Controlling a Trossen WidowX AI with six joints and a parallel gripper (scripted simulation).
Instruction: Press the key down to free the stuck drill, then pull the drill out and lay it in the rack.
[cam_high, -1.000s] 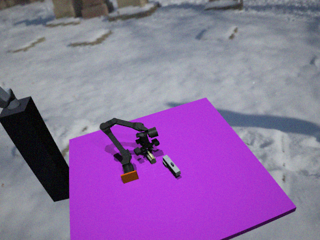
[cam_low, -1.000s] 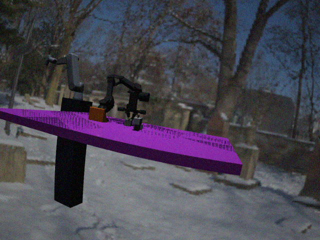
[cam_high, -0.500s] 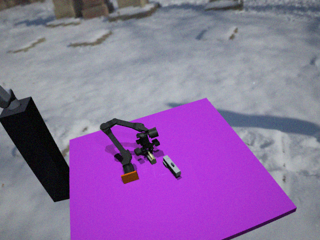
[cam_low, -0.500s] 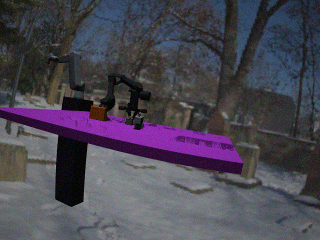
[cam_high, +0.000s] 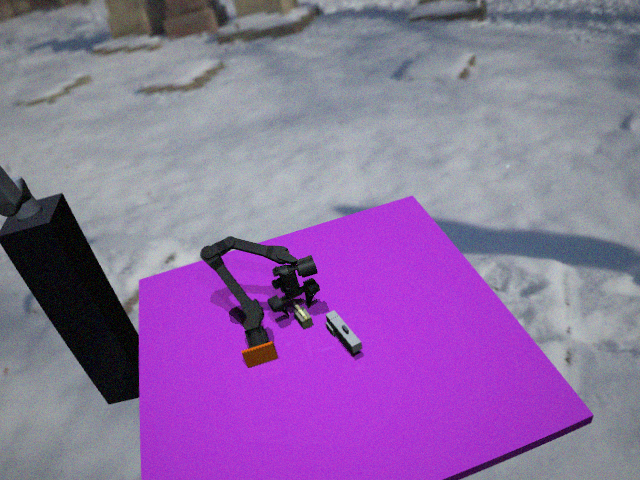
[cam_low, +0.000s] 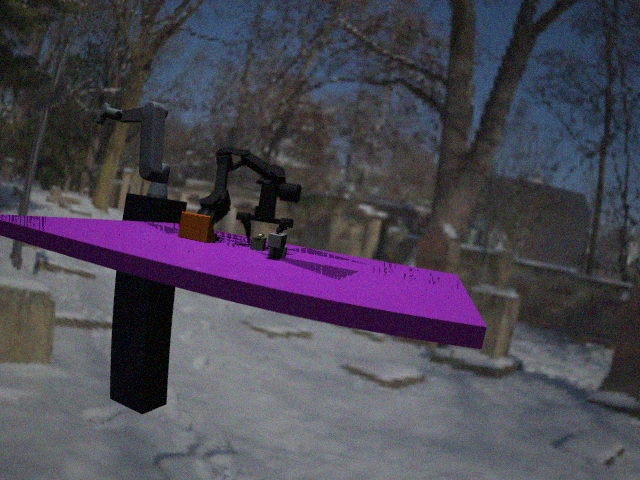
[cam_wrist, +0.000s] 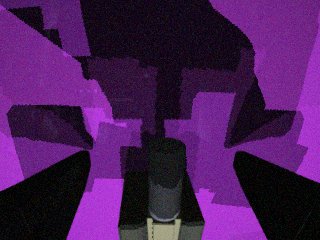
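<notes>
My gripper tip is now 10 mm short of the drill, 40 mm to the left of it and 30 mm below it. The rest, counted from my gripper tip: grey housing: 130 mm ahead, 190 mm to the right, 30 mm above; then dark key: 140 mm ahead, 210 mm to the right, 40 mm above.
</notes>
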